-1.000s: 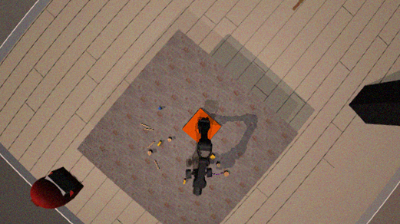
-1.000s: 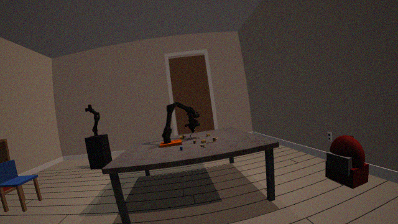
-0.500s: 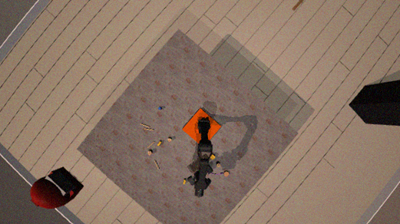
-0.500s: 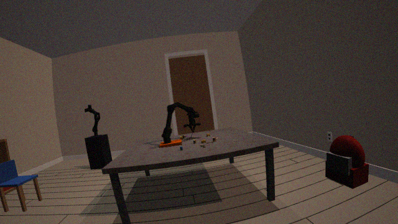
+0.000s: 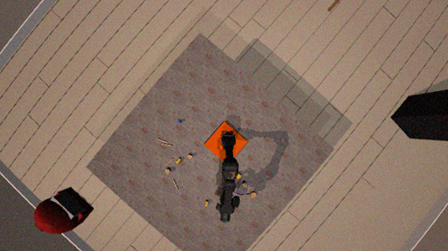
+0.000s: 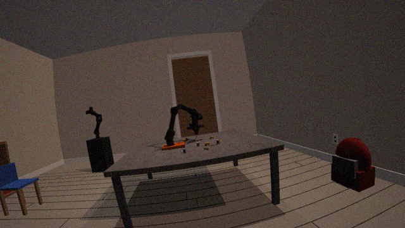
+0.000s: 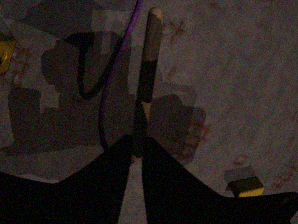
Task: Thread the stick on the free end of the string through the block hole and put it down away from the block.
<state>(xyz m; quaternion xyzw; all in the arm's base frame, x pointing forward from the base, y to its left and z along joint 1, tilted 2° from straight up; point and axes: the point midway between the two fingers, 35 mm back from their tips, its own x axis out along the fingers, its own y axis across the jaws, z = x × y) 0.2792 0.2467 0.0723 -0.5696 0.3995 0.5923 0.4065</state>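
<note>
Right now the thin wooden stick is 1 cm to the left of my gripper tip and 1 cm behind it. From my gripper tip the other things lie so: purple string: right at my gripper tip; then round wooden button: 17 cm to the left, 12 cm behind, 5 cm below; then blue piece: 57 cm to the right, 13 cm behind, 5 cm below.
</note>
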